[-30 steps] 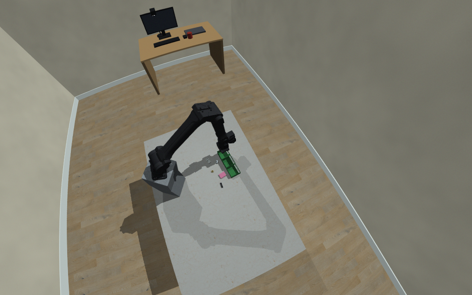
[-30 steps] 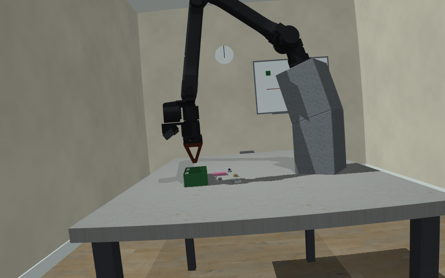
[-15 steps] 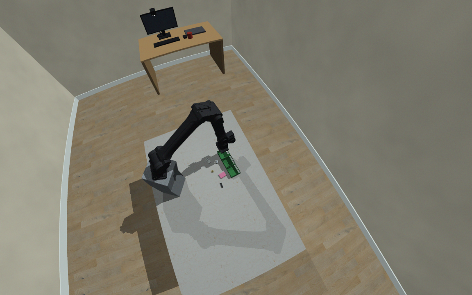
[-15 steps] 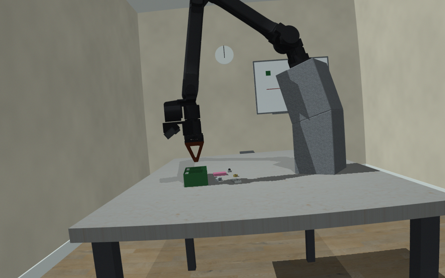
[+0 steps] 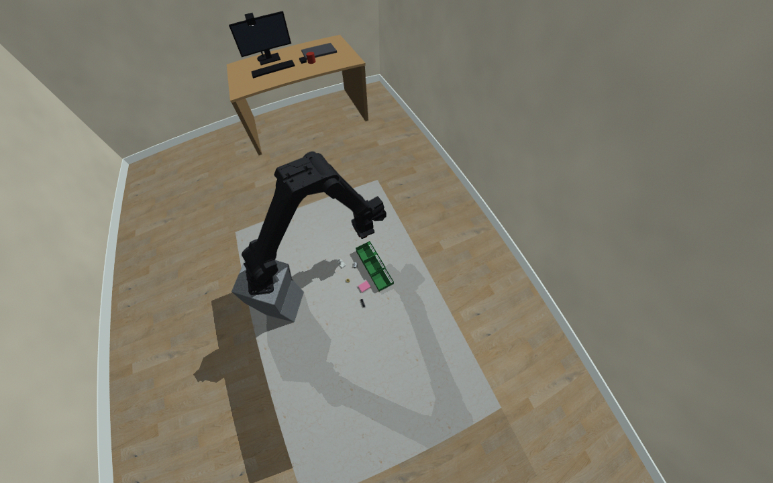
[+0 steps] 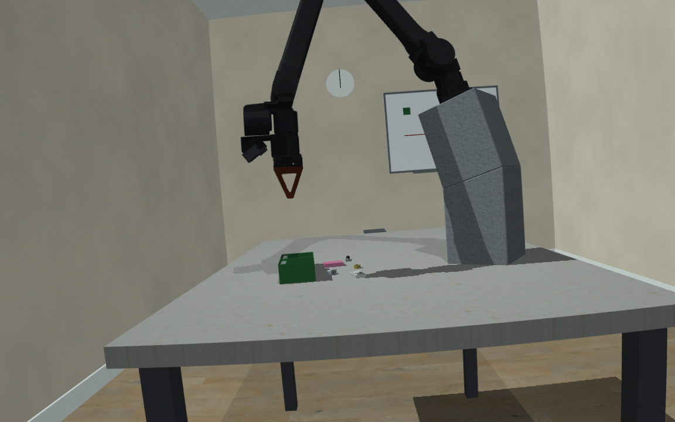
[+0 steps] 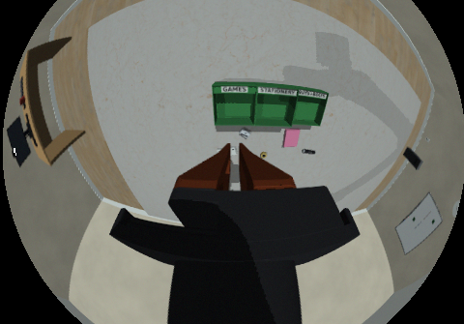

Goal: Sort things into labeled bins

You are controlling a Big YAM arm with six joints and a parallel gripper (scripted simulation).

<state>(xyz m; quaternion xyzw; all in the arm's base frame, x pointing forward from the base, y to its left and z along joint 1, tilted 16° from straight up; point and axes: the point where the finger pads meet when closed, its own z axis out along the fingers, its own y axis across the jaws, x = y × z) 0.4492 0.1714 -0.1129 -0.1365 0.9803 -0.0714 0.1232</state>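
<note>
The brass nut lies 200 mm below my hand, 130 mm behind it and 120 mm to the right of it. The rest, counted from my hand: grey-white piece: 190 mm below, 80 mm behind, 50 mm to the right; pink eraser: 200 mm below, 170 mm to the right, 50 mm behind; white domino: 200 mm below, 140 mm behind, 20 mm to the right.
</note>
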